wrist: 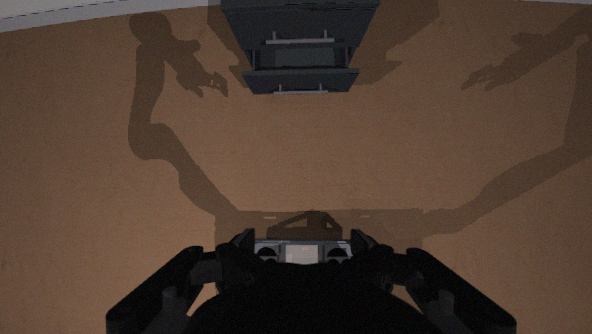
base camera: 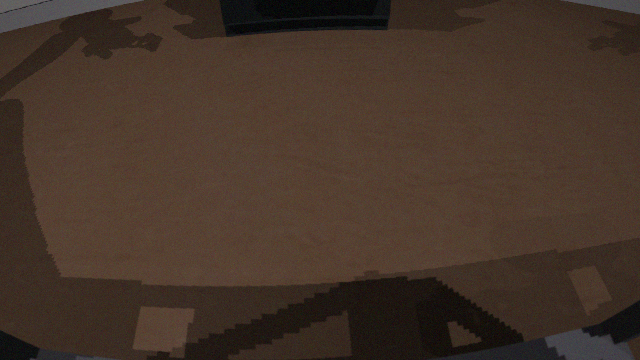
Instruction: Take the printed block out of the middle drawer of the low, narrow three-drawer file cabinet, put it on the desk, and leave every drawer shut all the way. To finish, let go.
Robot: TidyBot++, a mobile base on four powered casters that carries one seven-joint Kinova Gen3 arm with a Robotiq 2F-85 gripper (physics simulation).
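Places are measured from the arm's base along level axes (x ahead, y left, z up), in metres.
Pixels of known places: gripper, fingertip midpoint: (wrist: 302, 239).
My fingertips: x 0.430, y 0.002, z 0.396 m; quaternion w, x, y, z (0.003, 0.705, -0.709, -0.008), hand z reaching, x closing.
Behind a point stands the place of what it marks.
The dark file cabinet (wrist: 300, 22) {x 0.927, y 0.002, z 0.064 m} (base camera: 307, 23) {x 0.947, y 0.002, z -0.375 m} stands at the top middle of the wrist view; its lower front edge shows at the top of the base view. Its top drawer, with a pale bar handle (wrist: 300, 41) {x 0.891, y 0.002, z 0.034 m}, looks shut. Below it, a drawer (wrist: 301, 81) {x 0.833, y -0.001, z -0.102 m}, which looks like the middle one, stands pulled out, with its own bar handle (wrist: 301, 92) {x 0.799, y -0.001, z -0.121 m}. The bottom drawer is hidden beneath it in the wrist view. The printed block and the desk do not show. My gripper (wrist: 302, 239) {x 0.430, y 0.002, z 0.396 m} is open and empty, well back from the cabinet.
The brown wood-look floor (wrist: 320, 150) {x 0.600, y -0.105, z -0.397 m} (base camera: 320, 150) {x 0.484, y -0.011, z -0.397 m} lies between my base (wrist: 302, 252) {x 0.085, y -0.004, z -0.307 m} and the cabinet. Shadows of the arms fall on it at left and right. A pale wall edge (wrist: 75, 16) {x 1.458, y 1.407, z -0.367 m} (base camera: 30, 22) {x 1.461, y 1.282, z -0.383 m} runs behind.
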